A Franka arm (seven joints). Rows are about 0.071 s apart.
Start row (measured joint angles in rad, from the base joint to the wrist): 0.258 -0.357 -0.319 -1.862 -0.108 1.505 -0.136
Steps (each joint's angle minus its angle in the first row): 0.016 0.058 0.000 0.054 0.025 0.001 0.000; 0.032 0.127 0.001 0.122 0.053 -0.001 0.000; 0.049 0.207 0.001 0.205 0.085 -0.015 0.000; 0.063 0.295 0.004 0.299 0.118 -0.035 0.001; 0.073 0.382 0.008 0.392 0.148 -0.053 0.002; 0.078 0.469 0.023 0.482 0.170 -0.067 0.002; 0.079 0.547 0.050 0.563 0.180 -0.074 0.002
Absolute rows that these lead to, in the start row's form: 0.274 -0.299 -0.319 -1.808 -0.083 1.506 -0.136; 0.290 -0.230 -0.318 -1.740 -0.055 1.504 -0.136; 0.307 -0.150 -0.318 -1.657 -0.023 1.490 -0.136; 0.321 -0.062 -0.315 -1.563 0.010 1.470 -0.135; 0.331 0.025 -0.311 -1.470 0.040 1.452 -0.134; 0.336 0.112 -0.296 -1.380 0.062 1.438 -0.134; 0.337 0.190 -0.269 -1.299 0.072 1.431 -0.134
